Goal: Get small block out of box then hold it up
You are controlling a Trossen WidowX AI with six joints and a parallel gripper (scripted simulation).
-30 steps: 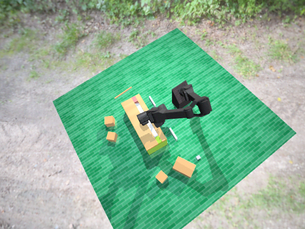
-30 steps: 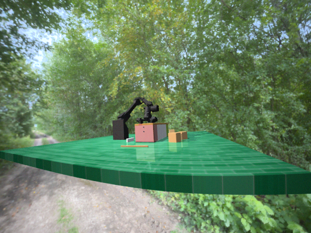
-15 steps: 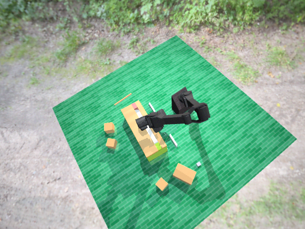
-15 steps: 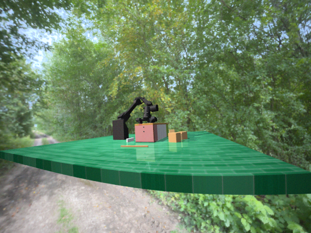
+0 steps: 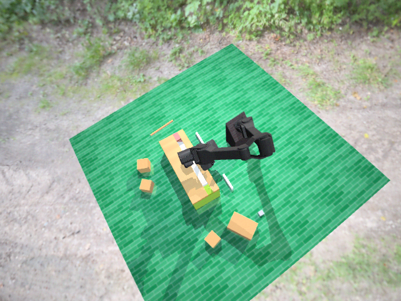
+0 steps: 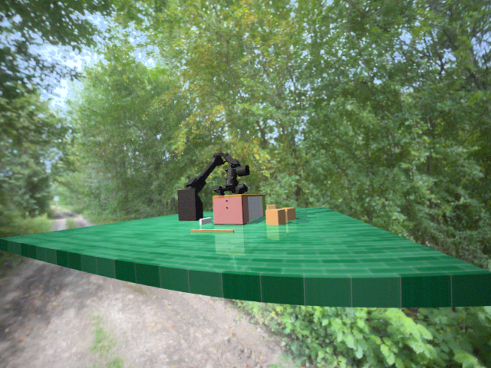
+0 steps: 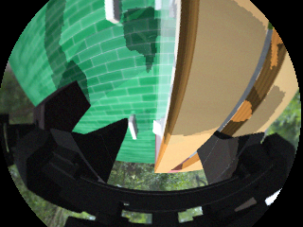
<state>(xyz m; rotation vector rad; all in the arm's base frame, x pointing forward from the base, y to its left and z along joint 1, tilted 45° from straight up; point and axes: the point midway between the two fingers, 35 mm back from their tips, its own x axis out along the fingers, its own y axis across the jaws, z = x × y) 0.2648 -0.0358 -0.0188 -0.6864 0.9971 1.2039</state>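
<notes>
The red block lies 50 mm ahead of my gripper tip and 30 mm to the right of it. The rest, counted from my gripper tip: flat tan block 80 mm ahead, 390 mm to the left, 60 mm below; then thin wooden stick 10 mm ahead, 330 mm to the right, 80 mm below; then tiny grey piece 30 mm behind, 410 mm to the left, 80 mm below.
</notes>
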